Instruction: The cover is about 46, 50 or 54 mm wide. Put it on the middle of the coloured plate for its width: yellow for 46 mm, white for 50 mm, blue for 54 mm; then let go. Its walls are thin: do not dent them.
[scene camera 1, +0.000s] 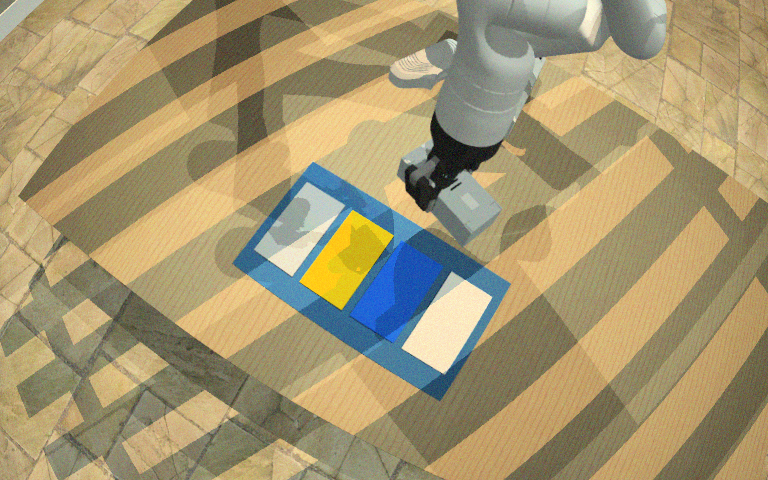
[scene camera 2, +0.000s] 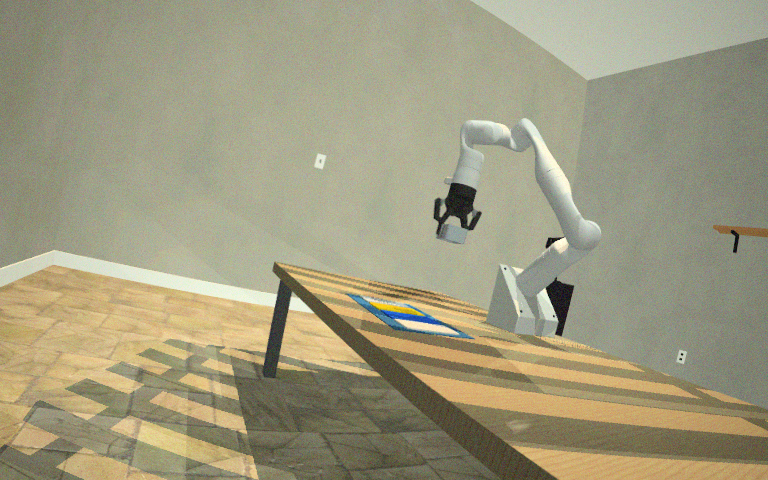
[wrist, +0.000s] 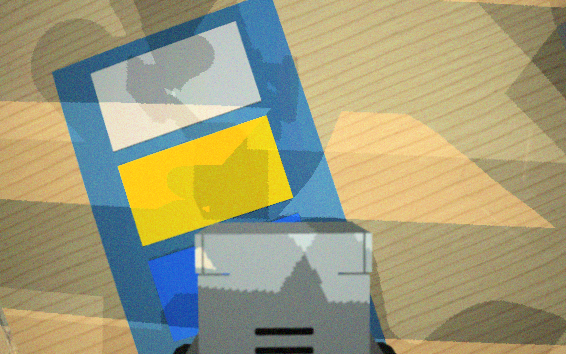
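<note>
The grey box-like cover (scene camera 1: 468, 206) (scene camera 2: 453, 233) (wrist: 282, 295) has two black slots on the face seen in the wrist view. My gripper (scene camera 1: 447, 194) (scene camera 2: 454, 225) (wrist: 285, 348) is shut on it and holds it high above the table. In the wrist view it hides much of the blue plate (scene camera 1: 396, 291) (scene camera 2: 410, 318) (wrist: 175, 290). The yellow plate (scene camera 1: 334, 266) (scene camera 2: 396, 308) (wrist: 165, 200) lies beside the blue one. Two pale, white-looking plates lie at the ends: one end plate (scene camera 1: 300, 226) (wrist: 225, 75) beside yellow, the other end plate (scene camera 1: 450, 322) beside blue. The cover's exact width cannot be read.
The plates lie in a row on a flat blue board (scene camera 1: 339, 322) (scene camera 2: 464, 335) (wrist: 115, 220). The board lies on a striped wooden table (scene camera 1: 566, 254) (scene camera 2: 566, 396). The robot's base (scene camera 2: 509, 305) stands behind the board in scene camera 2.
</note>
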